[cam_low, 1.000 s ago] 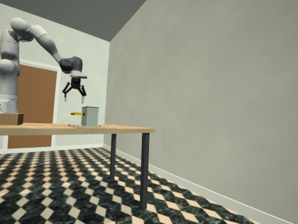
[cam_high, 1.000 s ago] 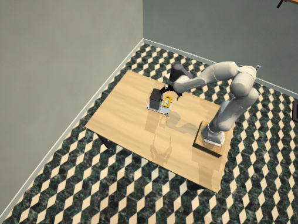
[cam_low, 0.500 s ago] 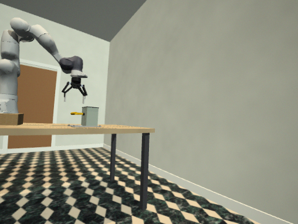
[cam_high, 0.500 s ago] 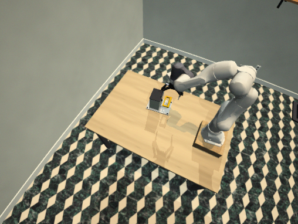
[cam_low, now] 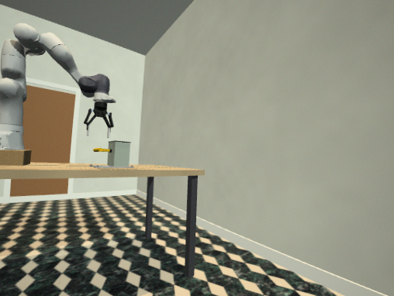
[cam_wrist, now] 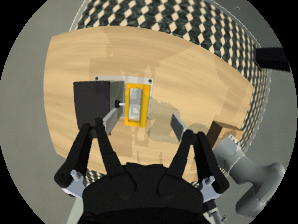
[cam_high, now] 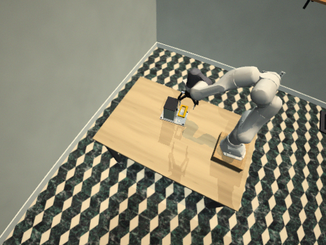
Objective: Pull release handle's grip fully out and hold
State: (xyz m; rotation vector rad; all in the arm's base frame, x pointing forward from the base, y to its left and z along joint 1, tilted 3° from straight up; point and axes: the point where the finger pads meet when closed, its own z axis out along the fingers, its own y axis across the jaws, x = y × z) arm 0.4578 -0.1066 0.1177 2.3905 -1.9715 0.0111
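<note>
The plate lies 20 cm below my hand, 9 cm ahead of it and 2 cm to the left of it.
</note>
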